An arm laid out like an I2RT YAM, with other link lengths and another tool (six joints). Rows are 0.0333 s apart.
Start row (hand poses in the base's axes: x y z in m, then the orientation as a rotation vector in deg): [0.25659, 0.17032, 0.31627, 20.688, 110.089, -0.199]
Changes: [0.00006, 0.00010, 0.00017, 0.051, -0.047, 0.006]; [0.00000, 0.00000, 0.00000, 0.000, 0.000, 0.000]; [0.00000, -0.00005, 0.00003, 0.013, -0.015, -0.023]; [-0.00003, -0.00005, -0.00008, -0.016, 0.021, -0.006]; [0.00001, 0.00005, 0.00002, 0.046, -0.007, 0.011]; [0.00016, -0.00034, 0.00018, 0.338, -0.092, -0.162]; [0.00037, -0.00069, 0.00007, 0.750, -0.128, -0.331]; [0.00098, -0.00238, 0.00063, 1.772, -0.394, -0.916]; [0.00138, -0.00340, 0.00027, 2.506, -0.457, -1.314]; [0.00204, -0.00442, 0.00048, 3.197, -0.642, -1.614]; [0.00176, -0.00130, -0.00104, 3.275, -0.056, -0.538]
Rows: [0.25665, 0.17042, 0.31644, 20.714, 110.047, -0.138]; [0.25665, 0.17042, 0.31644, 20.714, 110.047, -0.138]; [0.25665, 0.17037, 0.31647, 20.744, 110.029, -0.138]; [0.25662, 0.17032, 0.31639, 20.740, 110.048, -0.161]; [0.25663, 0.17037, 0.31641, 20.760, 110.046, -0.108]; [0.25679, 0.17003, 0.31659, 21.137, 109.947, 0.126]; [0.25716, 0.16934, 0.31666, 21.950, 109.804, 0.651]; [0.25814, 0.16696, 0.31729, 23.988, 109.331, 1.820]; [0.25952, 0.16356, 0.31756, 26.887, 108.711, 3.440]; [0.26156, 0.15914, 0.31804, 30.504, 107.802, 5.560]; [0.26332, 0.15784, 0.31700, 33.235, 107.694, 8.320]
